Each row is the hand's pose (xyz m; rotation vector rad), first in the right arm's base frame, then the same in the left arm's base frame.
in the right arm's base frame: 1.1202 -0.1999 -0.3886 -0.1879 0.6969 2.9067
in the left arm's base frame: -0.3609 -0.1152 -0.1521 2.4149 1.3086 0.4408
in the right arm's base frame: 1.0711 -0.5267 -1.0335 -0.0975 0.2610 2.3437
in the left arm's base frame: -0.6026 0.0881 0.5001 1.7255 1.7240 0.1277
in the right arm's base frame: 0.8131 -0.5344 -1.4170 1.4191 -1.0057 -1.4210
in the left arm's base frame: -0.6644 0.4636 0.7627 -1.6494 -0.3628 -1.5898
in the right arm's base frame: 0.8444 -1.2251 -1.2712 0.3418 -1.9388 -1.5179
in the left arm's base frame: -0.3247 0.0443 1.2188 -2.0466 -0.3386 -0.2647
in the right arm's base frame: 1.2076 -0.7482 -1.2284 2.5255 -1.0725 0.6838
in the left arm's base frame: -0.7300 -0.0184 0.7796 0.4213 -0.4712 -1.3475
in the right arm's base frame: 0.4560 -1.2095 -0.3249 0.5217 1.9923 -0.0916
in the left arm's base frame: 0.5227 -0.1355 0.6746 -0.3945 -1.2235 1.6049
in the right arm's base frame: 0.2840 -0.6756 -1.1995 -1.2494 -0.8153 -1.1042
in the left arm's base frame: -0.1156 0.6753 0.7955 -2.5857 1.4234 0.6939
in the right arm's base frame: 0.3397 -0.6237 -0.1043 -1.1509 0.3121 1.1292
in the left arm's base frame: 0.5101 0.1143 0.0891 0.3918 2.9279 0.6762
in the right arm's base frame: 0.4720 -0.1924 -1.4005 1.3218 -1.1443 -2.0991
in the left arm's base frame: -0.5571 0.8647 0.5154 -2.0362 -0.9774 -1.3523
